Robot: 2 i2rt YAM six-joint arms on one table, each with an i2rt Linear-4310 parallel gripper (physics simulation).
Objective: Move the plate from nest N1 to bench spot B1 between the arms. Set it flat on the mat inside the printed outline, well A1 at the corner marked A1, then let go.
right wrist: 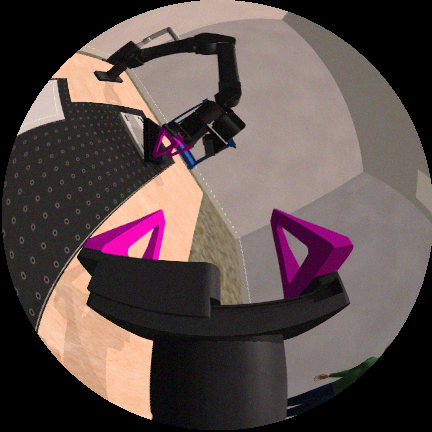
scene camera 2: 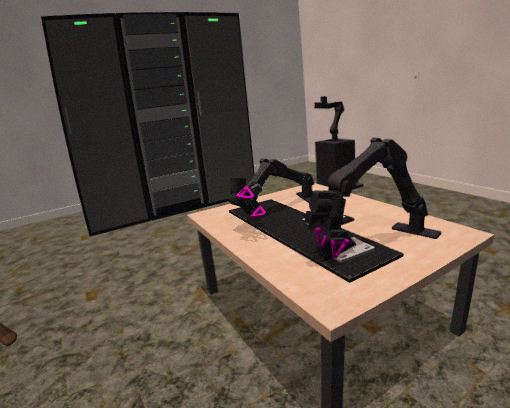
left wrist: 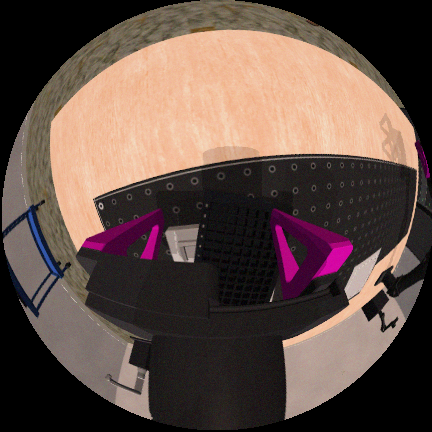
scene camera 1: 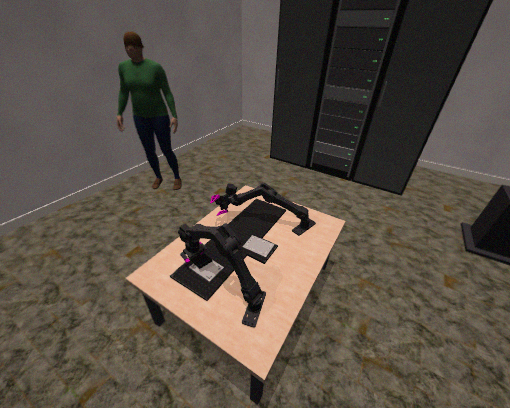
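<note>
The black well plate (left wrist: pixel 239 252) (scene camera 1: pixel 201 259) sits on the white nest N1 (left wrist: pixel 181 241) (scene camera 1: pixel 214 270) (scene camera 2: pixel 360 248) at the near end of the black perforated board (scene camera 1: pixel 261 214) (scene camera 2: pixel 286 227) (left wrist: pixel 322 189). My left gripper (left wrist: pixel 216 214) (scene camera 1: pixel 193 252) (scene camera 2: pixel 331 243) is open and low over the nest. Its magenta fingers stand on either side of the plate, apart from it. The grey B1 mat (scene camera 1: pixel 259 245) (left wrist: pixel 362 273) lies beside the board between the arm bases. My right gripper (right wrist: pixel 217 214) (scene camera 1: pixel 218 204) (scene camera 2: pixel 252 201) is open and empty, above the board's far end.
The board lies on a wooden table (scene camera 1: pixel 294 263) (scene camera 2: pixel 302 283). A person in a green top (scene camera 1: pixel 146 97) stands beyond the table. Black server racks (scene camera 1: pixel 354 81) (scene camera 2: pixel 160 113) line the wall. Another small arm on a black pedestal (scene camera 2: pixel 334 154) stands behind the table.
</note>
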